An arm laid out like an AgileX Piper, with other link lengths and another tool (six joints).
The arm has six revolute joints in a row. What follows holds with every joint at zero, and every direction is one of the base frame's.
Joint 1 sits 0.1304 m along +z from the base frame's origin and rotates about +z.
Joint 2 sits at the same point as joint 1 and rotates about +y.
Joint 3 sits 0.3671 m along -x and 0.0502 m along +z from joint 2 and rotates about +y.
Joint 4 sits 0.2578 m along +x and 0.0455 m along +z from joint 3 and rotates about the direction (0.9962, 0, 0.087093).
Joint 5 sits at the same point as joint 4 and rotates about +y.
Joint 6 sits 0.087 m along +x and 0.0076 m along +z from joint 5 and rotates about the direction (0.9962, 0, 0.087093).
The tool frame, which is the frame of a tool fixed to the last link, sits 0.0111 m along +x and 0.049 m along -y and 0.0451 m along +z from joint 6; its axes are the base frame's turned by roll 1.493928, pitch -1.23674 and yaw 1.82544 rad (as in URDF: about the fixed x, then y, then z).
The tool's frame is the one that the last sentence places.
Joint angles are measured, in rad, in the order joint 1, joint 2, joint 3, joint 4, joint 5, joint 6. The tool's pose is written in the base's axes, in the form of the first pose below.
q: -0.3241 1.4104 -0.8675 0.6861 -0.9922 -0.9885
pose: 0.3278 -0.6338 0.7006 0.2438; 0.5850 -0.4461 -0.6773 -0.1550; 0.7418 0.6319 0.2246 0.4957; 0 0 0 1
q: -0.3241 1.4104 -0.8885 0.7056 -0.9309 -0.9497
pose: 0.2936 -0.6243 0.7239 0.2476; 0.5489 -0.5099 -0.6624 -0.1602; 0.7826 0.5919 0.1930 0.4960; 0 0 0 1
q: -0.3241 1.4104 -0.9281 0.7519 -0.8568 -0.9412
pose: 0.2694 -0.6152 0.7409 0.2523; 0.5016 -0.5672 -0.6532 -0.1662; 0.8221 0.5476 0.1558 0.5000; 0 0 0 1
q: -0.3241 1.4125 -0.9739 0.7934 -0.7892 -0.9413
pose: 0.2444 -0.6052 0.7577 0.2578; 0.4635 -0.6134 -0.6395 -0.1709; 0.8517 0.5074 0.1306 0.5064; 0 0 0 1
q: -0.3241 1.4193 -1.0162 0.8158 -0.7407 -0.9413
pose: 0.2223 -0.5950 0.7724 0.2638; 0.4434 -0.6438 -0.6236 -0.1740; 0.8683 0.4811 0.1207 0.5129; 0 0 0 1
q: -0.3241 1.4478 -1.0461 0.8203 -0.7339 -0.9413
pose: 0.2219 -0.5923 0.7746 0.2743; 0.4384 -0.6489 -0.6218 -0.1777; 0.8709 0.4776 0.1157 0.5127; 0 0 0 1
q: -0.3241 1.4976 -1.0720 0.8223 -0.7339 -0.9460
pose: 0.2448 -0.5810 0.7763 0.2920; 0.4326 -0.6511 -0.6237 -0.1836; 0.8678 0.4884 0.0919 0.5045; 0 0 0 1
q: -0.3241 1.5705 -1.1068 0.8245 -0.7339 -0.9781
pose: 0.2982 -0.5549 0.7766 0.3185; 0.4368 -0.6441 -0.6279 -0.1910; 0.8487 0.5265 0.0503 0.4911; 0 0 0 1
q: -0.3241 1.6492 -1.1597 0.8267 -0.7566 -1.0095
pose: 0.3365 -0.5493 0.7649 0.3442; 0.4480 -0.6211 -0.6431 -0.1988; 0.8283 0.5590 0.0371 0.4804; 0 0 0 1
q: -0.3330 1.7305 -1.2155 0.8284 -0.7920 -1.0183
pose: 0.3611 -0.5642 0.7425 0.3662; 0.4470 -0.5941 -0.6688 -0.2105; 0.8184 0.5734 0.0377 0.4674; 0 0 0 1
